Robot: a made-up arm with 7 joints.
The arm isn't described. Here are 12 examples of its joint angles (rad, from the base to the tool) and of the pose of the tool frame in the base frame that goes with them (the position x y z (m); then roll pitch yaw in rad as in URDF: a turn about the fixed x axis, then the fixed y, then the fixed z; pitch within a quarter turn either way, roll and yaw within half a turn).
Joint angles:
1: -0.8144 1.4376 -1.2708 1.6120 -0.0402 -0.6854 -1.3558
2: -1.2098 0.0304 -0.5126 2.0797 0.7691 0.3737 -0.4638
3: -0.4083 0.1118 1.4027 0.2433 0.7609 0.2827 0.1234
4: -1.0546 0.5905 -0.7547 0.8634 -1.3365 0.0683 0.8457
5: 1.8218 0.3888 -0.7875 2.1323 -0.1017 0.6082 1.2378
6: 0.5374 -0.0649 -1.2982 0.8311 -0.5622 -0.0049 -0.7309
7: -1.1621 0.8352 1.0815 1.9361 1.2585 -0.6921 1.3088
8: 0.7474 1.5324 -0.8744 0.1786 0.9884 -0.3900 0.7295
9: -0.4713 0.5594 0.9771 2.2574 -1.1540 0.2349 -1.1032
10: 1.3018 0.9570 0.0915 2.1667 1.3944 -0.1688 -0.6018
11: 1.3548 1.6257 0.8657 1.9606 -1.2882 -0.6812 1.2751
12: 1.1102 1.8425 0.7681 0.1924 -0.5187 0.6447 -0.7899
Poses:
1: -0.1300 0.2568 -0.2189 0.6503 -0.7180 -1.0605
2: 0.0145 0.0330 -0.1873 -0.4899 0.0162 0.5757
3: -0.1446 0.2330 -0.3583 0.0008 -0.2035 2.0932
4: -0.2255 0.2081 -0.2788 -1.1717 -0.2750 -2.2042
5: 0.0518 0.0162 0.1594 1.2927 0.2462 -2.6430
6: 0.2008 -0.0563 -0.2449 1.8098 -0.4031 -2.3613
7: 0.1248 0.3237 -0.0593 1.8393 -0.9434 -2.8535
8: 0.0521 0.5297 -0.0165 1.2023 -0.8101 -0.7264
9: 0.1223 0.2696 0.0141 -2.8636 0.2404 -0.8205
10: 0.0555 0.1695 0.1873 -2.9969 0.0996 2.6102
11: -0.1364 0.1987 0.1754 2.3570 0.0774 0.0936
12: -0.1083 0.5076 0.0901 1.2791 -1.1917 1.4746
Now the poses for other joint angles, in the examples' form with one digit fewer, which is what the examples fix.
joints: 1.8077 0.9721 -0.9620 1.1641 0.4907 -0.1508 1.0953
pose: 0.256 0.246 0.190 1.444 -0.362 -2.364
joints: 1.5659 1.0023 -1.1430 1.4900 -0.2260 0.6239 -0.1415
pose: 0.281 0.172 0.097 2.161 -0.102 -1.409
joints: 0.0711 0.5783 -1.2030 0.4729 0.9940 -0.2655 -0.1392
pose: 0.065 0.254 -0.366 0.346 -0.454 -0.326
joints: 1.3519 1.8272 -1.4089 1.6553 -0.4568 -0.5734 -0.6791
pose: 0.192 0.332 -0.004 1.910 0.388 -2.057
